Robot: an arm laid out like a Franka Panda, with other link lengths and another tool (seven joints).
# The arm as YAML. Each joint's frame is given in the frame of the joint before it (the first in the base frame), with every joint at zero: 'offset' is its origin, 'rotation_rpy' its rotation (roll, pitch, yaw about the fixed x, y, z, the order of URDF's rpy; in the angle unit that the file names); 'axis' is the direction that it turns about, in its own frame. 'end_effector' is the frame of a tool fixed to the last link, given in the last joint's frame.
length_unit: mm
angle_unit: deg
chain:
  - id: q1
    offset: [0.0, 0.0, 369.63]
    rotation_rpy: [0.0, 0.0, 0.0]
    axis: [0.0, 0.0, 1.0]
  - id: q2
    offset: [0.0, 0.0, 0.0]
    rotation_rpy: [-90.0, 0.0, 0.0]
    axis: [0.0, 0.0, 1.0]
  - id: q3
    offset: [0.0, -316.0, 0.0]
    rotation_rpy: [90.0, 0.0, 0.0]
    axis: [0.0, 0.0, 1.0]
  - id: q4
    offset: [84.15, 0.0, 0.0]
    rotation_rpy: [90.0, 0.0, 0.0]
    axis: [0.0, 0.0, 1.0]
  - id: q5
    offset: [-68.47, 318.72, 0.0]
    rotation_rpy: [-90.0, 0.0, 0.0]
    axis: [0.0, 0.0, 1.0]
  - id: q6
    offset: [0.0, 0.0, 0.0]
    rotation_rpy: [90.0, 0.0, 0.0]
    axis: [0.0, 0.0, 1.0]
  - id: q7
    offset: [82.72, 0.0, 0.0]
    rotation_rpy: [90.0, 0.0, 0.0]
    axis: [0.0, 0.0, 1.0]
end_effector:
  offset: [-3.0, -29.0, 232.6]
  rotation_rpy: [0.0, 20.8, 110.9]
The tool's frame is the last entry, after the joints.
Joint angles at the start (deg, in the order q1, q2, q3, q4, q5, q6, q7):
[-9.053, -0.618, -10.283, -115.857, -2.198, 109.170, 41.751]
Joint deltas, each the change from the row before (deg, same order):
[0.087, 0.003, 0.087, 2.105, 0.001, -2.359, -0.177]
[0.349, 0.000, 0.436, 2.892, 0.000, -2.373, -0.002]
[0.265, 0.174, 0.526, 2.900, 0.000, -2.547, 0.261]
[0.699, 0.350, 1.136, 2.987, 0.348, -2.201, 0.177]
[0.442, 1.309, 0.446, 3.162, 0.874, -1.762, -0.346]
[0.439, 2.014, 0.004, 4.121, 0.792, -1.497, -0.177]
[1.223, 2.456, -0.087, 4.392, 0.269, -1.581, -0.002]
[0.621, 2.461, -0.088, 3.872, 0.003, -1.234, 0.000]
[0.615, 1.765, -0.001, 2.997, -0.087, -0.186, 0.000]
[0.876, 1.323, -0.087, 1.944, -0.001, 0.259, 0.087]
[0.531, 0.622, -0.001, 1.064, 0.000, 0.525, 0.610]
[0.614, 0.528, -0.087, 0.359, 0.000, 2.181, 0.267]
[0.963, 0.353, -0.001, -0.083, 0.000, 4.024, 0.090]
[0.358, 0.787, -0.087, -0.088, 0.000, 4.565, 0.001]
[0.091, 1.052, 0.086, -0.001, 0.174, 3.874, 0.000]
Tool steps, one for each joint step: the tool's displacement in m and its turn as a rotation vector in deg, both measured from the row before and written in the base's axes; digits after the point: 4 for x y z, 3 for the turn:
[0.0017, 0.0007, 0.0114, 0.069, 0.253, 0.267]
[0.0065, 0.0044, 0.0169, -0.204, -0.481, 0.701]
[0.0052, 0.0049, 0.0154, -0.146, -0.156, 0.439]
[0.0090, 0.0146, 0.0152, 0.099, -0.497, 1.487]
[0.0102, 0.0087, 0.0090, 0.644, -0.274, 0.982]
[0.0147, 0.0038, 0.0098, 0.344, -0.737, 0.454]
[0.0163, 0.0084, 0.0070, -0.158, -0.351, 1.120]
[0.0139, 0.0028, 0.0031, -0.374, -0.119, 0.578]
[0.0136, 0.0035, 0.0045, -0.543, -0.967, 0.685]
[0.0112, 0.0062, 0.0017, -0.375, -0.837, 0.759]
[0.0077, 0.0040, 0.0025, -0.285, -0.952, -0.036]
[0.0116, 0.0035, 0.0012, -0.453, -1.977, 0.336]
[0.0174, 0.0073, 0.0036, -0.643, -3.534, 0.991]
[0.0188, 0.0005, 0.0011, -0.703, -3.633, 0.414]
[0.0164, 0.0005, -0.0020, -0.380, -2.801, 0.278]

